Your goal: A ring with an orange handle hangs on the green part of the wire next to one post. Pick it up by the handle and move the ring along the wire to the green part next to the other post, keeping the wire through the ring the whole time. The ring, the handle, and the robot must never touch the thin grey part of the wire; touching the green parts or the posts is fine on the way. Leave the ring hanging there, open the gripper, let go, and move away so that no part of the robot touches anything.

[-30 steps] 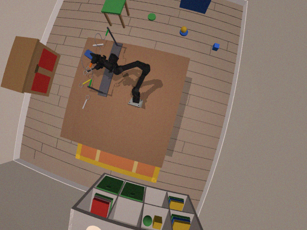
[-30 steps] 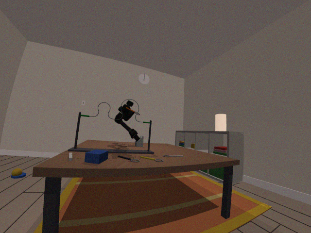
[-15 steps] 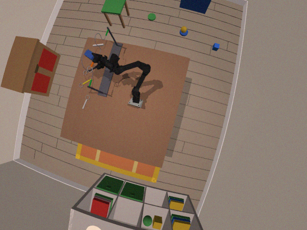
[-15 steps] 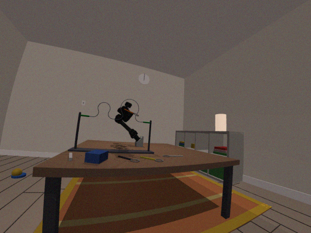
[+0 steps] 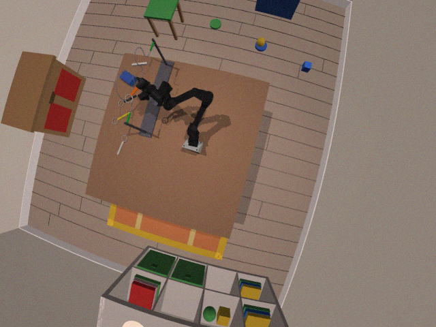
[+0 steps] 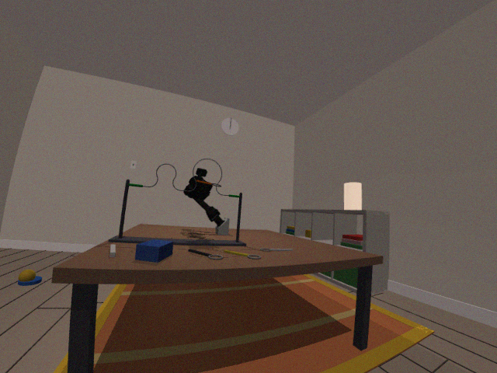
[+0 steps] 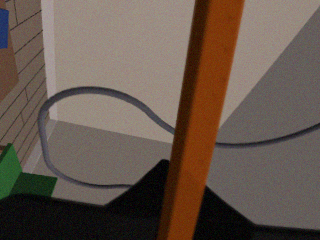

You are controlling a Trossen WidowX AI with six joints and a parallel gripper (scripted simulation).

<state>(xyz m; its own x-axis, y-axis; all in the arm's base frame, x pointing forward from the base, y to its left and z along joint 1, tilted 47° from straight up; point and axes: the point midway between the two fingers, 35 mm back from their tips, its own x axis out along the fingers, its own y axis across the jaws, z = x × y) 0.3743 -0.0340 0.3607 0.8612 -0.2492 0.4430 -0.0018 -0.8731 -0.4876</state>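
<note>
Now: the ring with orange handle 10 mm ahead of my gripper tip, 90 mm to the left of it and 20 mm below it. The rest, counted from my gripper tip: black-handled ring: 290 mm ahead, 50 mm to the left, 350 mm below; yellow-handled ring: 310 mm ahead, 210 mm to the left, 350 mm below; blue box: 310 mm ahead, 140 mm to the right, 330 mm below.
</note>
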